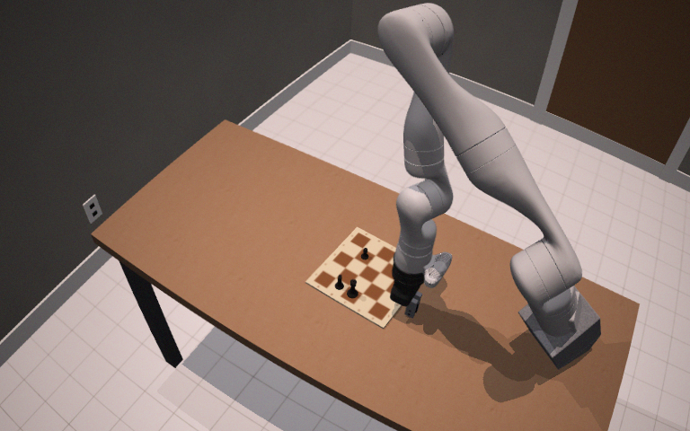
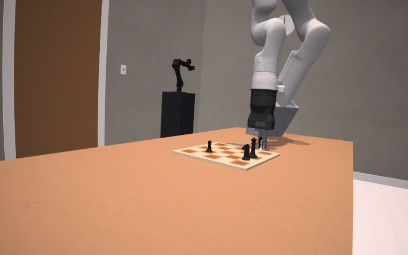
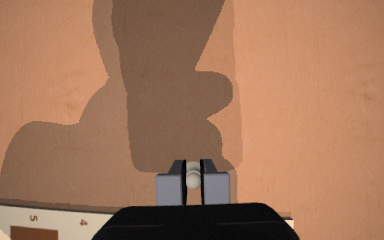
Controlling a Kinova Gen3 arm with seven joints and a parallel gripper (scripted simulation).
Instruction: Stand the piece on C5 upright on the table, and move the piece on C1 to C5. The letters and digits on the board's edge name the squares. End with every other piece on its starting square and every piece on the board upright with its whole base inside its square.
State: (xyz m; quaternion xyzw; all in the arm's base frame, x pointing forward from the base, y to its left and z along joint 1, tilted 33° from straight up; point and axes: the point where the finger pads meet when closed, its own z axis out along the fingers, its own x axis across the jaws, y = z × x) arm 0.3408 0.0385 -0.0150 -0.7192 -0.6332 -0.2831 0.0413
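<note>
The white pawn is 1 cm below my hand. Also, from my hand: chessboard (13 cm ahead, 5 cm to the right, 2 cm below); black pawn (17 cm ahead, 9 cm to the right).
</note>
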